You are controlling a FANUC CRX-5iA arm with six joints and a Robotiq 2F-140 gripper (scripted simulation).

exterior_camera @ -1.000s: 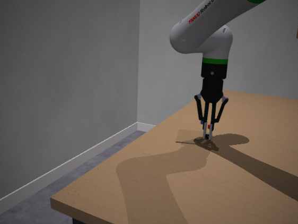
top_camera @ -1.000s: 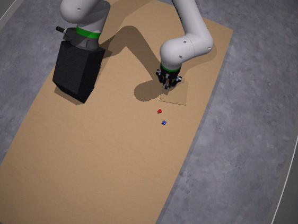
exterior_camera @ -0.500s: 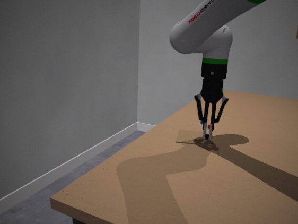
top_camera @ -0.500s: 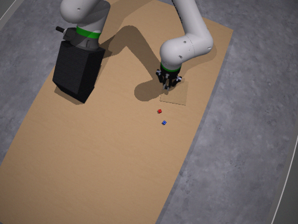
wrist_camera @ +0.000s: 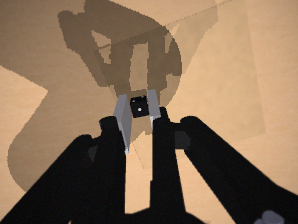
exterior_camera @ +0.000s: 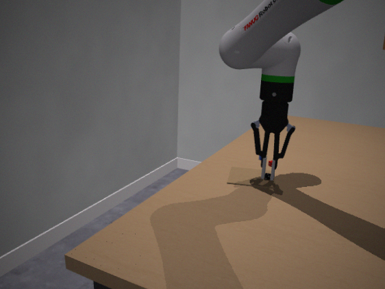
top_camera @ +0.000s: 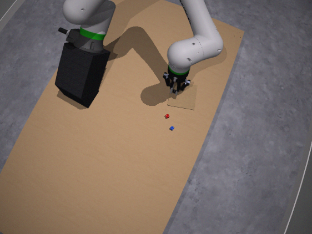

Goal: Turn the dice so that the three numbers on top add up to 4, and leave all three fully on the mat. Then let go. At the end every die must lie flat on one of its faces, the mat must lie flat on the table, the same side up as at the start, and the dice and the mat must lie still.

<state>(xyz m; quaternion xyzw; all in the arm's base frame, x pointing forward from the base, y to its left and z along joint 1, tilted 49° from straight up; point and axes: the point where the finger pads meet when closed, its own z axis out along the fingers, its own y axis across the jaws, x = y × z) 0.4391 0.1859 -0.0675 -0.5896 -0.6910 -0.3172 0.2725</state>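
Now: hand 3 cm above the black die. The rest, counted from my hand: red die 3 cm ahead, 14 cm to the right, 3 cm below; then blue die 8 cm ahead, 18 cm to the right, 3 cm below; then tan mat 5 cm ahead, 1 cm to the left, 4 cm below.
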